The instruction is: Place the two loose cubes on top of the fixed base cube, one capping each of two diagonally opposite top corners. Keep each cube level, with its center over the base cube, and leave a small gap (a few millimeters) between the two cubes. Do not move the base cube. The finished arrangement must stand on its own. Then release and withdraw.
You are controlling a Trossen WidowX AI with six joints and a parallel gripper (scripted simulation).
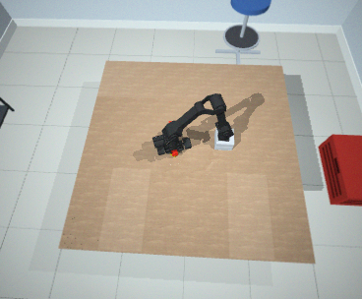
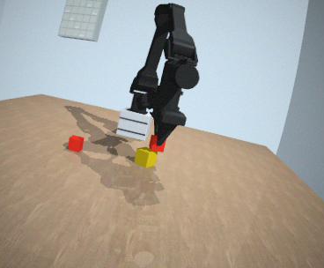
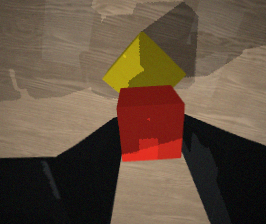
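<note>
My gripper tip is now 40 mm above the yellow cube, 20 mm to the left of it and 10 mm short of it.
</note>
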